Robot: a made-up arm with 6 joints.
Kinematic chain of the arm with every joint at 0, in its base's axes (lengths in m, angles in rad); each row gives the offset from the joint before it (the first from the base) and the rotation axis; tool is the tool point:
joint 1: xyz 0 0 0.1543 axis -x
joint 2: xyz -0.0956 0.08 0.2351 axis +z
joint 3: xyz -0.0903 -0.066 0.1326 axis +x
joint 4: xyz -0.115 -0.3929 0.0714 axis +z
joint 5: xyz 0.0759 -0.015 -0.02 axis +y
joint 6: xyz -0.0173 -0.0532 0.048 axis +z
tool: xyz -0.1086 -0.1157 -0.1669
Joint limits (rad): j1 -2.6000..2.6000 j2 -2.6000..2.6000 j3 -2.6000..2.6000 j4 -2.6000..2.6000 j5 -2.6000..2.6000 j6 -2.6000..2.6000
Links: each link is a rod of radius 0.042 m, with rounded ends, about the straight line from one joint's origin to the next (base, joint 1, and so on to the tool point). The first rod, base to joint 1, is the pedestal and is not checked.
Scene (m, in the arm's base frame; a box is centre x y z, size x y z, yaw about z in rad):
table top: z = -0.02
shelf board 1: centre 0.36 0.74 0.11 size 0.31 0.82 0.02 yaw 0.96
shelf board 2: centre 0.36 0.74 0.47 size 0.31 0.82 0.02 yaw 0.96
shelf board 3: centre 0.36 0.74 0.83 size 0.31 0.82 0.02 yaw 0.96
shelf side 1: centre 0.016 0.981 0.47 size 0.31 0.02 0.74 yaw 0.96
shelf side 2: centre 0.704 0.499 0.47 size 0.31 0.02 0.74 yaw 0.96
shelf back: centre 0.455 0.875 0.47 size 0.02 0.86 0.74 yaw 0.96
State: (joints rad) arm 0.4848 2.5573 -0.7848 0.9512 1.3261 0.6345
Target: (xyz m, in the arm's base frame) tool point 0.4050 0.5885 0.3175
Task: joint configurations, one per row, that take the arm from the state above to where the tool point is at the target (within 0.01 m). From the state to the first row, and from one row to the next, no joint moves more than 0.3 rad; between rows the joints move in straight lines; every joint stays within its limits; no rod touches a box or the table.
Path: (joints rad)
1: 0.4226 2.5715 -0.7771 1.1690 1.2871 0.6942
2: 0.3605 2.5858 -0.7694 1.3869 1.2481 0.7539
3: 0.2983 2.6000 -0.7617 1.6047 1.2091 0.8137
4: 0.2981 2.4549 -0.4743 1.5671 1.1182 0.9090
5: 0.2979 2.3098 -0.1868 1.5294 1.0274 1.0044
6: 0.2977 2.1647 0.1006 1.4918 0.9366 1.0998
7: 0.4406 2.1759 -0.0307 1.2674 1.0542 0.9777
8: 0.5835 2.1870 -0.1620 1.0431 1.1719 0.8556

